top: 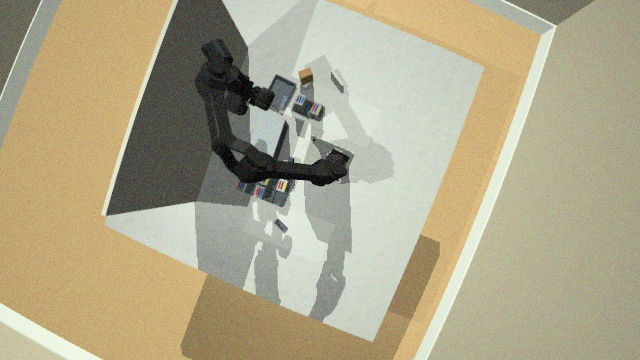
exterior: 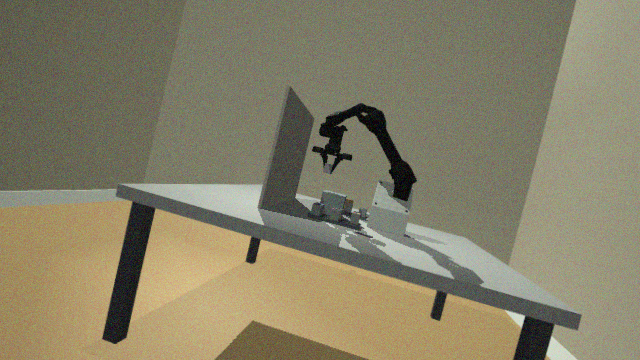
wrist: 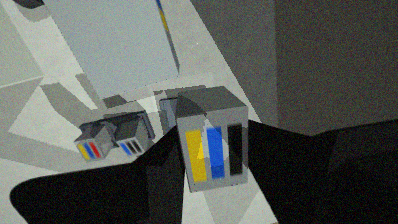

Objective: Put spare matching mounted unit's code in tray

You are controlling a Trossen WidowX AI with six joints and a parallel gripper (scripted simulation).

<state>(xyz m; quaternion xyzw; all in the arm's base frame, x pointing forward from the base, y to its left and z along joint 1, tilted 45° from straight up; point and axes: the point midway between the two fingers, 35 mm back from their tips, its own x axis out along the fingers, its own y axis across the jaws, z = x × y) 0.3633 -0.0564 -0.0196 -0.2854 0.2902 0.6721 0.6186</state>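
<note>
Right now the flat grey-blue tray is 180 mm below my gripper tip, 100 mm to the right of it and 10 mm behind it. Also, from my gripper tip: tall grey panel (150 mm ahead, 130 mm to the left, 40 mm above); then mounted unit (140 mm below, 100 mm to the left, 80 mm behind); then orange block (200 mm to the right, 150 mm below, 90 mm behind).
</note>
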